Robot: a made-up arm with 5 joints.
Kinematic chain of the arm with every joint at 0, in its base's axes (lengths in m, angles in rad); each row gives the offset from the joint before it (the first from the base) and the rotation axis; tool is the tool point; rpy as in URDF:
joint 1: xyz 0.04 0 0.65 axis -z
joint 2: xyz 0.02 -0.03 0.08 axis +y
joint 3: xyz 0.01 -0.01 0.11 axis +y
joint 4: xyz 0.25 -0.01 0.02 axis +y
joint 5: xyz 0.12 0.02 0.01 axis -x
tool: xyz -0.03 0 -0.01 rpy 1.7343 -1.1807 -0.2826
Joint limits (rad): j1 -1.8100..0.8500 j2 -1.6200..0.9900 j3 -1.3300..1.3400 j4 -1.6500..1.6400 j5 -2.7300..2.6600
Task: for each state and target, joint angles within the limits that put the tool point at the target. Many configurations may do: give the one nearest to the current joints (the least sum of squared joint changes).
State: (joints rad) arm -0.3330 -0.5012 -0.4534 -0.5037 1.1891
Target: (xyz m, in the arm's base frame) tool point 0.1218 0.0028 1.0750
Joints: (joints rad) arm -0.5366 -0.9558 0.1868 -1.0663 1.2265
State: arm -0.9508 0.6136 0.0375 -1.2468 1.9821
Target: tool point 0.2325 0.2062 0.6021
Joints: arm -0.9588 0.7412 0.5336 -1.4658 2.0017
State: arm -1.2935 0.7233 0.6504 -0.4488 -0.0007
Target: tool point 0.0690 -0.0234 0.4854
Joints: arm -1.4887 0.8337 1.3009 -0.4252 0.0823
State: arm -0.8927 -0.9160 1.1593 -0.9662 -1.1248
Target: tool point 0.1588 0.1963 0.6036
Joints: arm -1.1187 -0.3030 1.3264 -0.6083 -1.0957
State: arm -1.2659 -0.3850 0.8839 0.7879 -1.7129
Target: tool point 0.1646 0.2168 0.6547
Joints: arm -1.1296 -0.4322 0.9022 0.8387 -1.7071
